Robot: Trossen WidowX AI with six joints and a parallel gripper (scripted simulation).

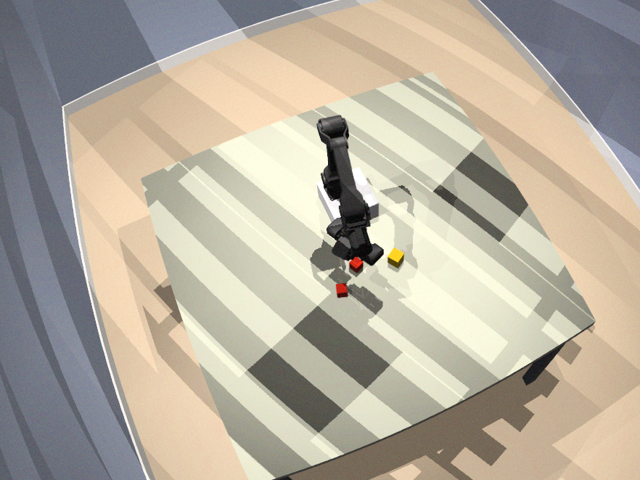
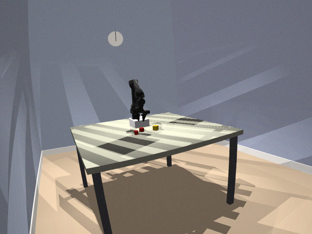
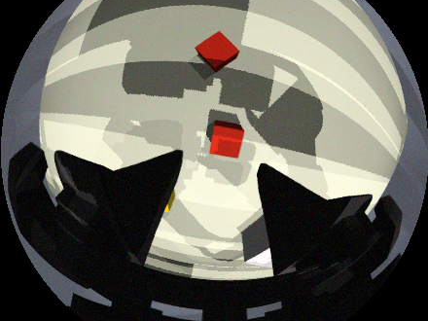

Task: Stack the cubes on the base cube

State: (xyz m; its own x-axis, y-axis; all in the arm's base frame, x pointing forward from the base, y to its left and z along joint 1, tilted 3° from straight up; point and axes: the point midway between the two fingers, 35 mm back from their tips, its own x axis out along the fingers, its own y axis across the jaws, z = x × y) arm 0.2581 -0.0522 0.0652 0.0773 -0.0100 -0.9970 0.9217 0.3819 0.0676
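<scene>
Now: gripper tip 3 cm short of the yellow cube, 13 cm to the right of it and 8 cm above it.
</scene>
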